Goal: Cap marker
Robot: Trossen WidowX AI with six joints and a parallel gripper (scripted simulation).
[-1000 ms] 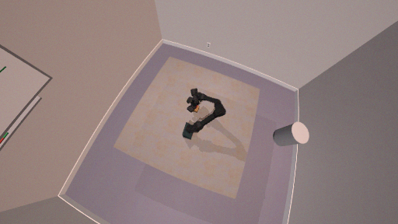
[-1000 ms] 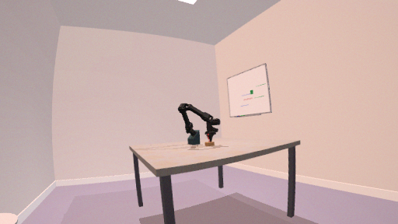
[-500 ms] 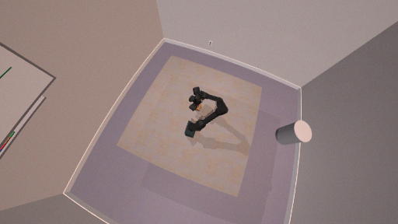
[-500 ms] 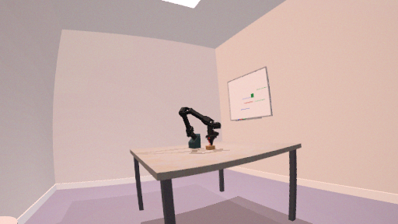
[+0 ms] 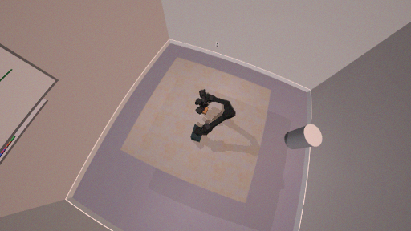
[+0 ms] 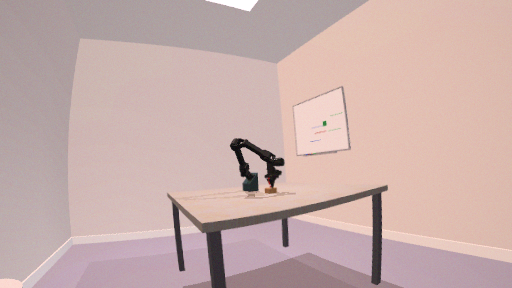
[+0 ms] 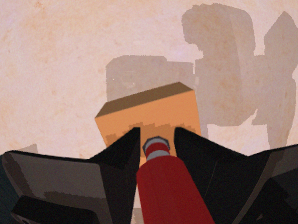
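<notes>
The holder block lies 10 mm to the right of my gripper tip and 20 mm below it. The rest, counted from my gripper tip: red cap: 10 mm to the right, 50 mm above.
</notes>
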